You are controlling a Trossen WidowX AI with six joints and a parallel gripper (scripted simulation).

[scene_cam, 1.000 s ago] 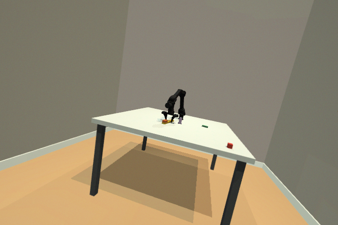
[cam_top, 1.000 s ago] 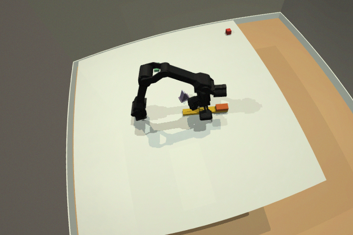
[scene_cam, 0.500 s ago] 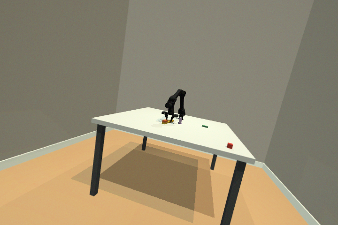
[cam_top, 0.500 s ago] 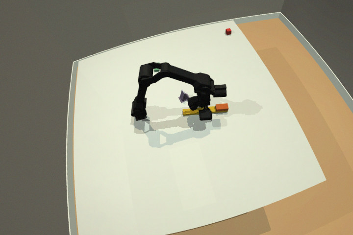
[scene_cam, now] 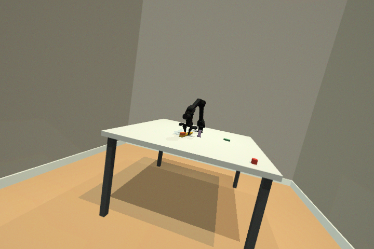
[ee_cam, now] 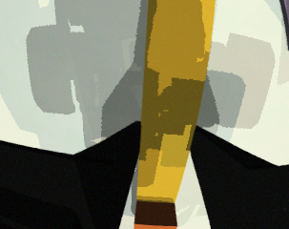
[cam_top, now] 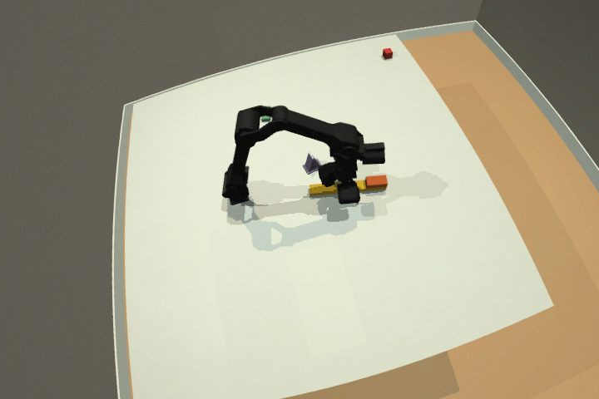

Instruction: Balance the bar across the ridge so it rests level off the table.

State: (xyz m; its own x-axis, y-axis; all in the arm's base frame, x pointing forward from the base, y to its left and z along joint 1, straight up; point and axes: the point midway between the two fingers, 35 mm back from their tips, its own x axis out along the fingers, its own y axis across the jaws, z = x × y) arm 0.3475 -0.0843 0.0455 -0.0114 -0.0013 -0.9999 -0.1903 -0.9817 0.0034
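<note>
Right now my gripper tip is 8 cm past the purple ridge, 12 cm to the right of it and 2 cm below it. Round my gripper tip: small green block (19 cm behind, 40 cm to the left); then small red cube (39 cm ahead, 58 cm to the left, 1 cm above).
</note>
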